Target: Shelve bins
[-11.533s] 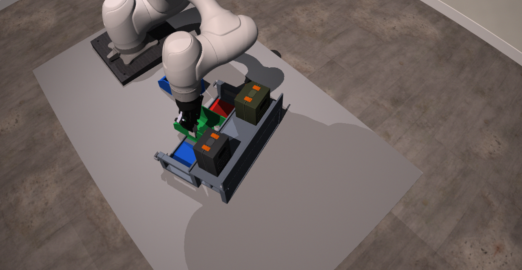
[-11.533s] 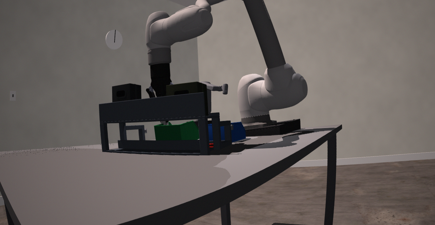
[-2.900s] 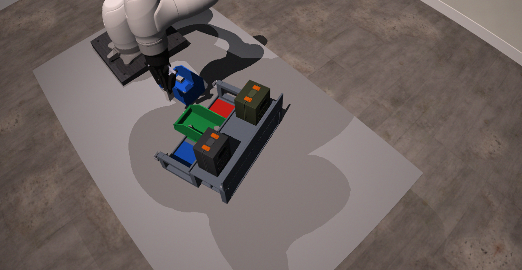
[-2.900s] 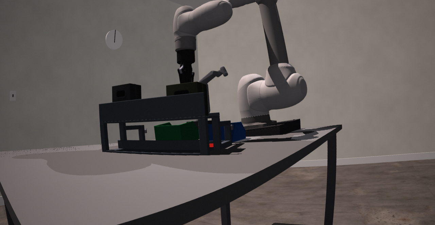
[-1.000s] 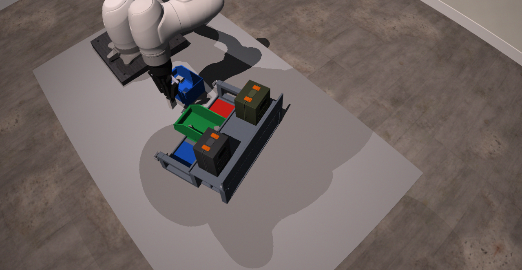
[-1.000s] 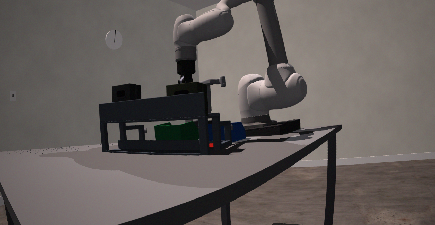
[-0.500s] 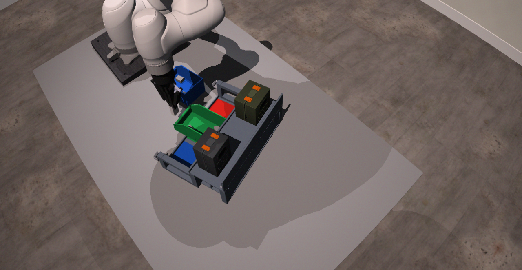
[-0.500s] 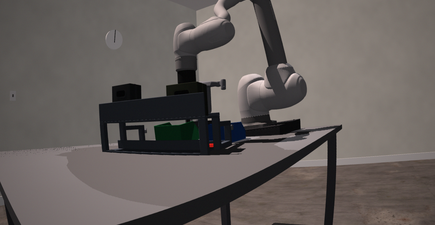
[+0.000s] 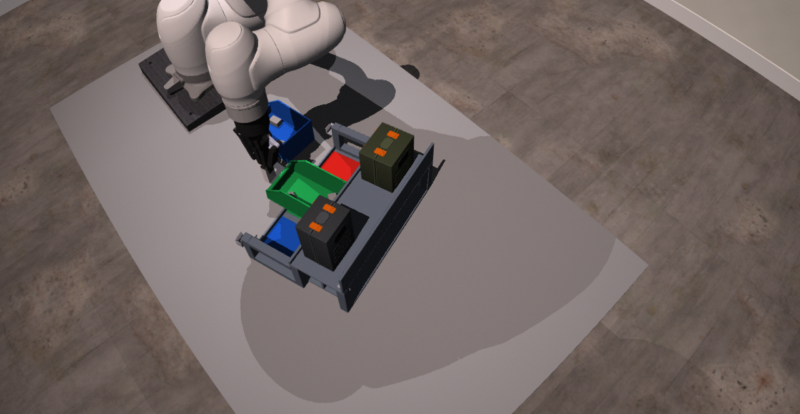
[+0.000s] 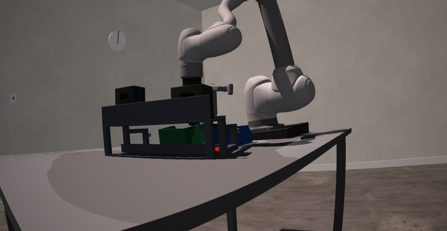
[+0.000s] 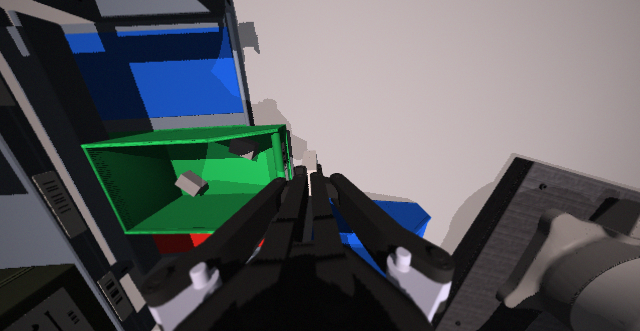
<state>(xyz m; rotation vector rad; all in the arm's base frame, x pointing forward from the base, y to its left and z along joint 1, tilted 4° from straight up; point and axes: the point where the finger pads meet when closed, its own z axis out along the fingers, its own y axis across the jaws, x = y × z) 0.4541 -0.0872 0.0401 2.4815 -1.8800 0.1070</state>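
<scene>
My hand is 110 mm short of the green bin, 30 mm to the right of it and 10 mm above it. Also, from my hand: olive case 230 mm ahead, 180 mm to the left, 90 mm above; black case 290 mm ahead, 110 mm above, 40 mm to the right; blue bin 110 mm to the left, 110 mm behind, 20 mm below.
</scene>
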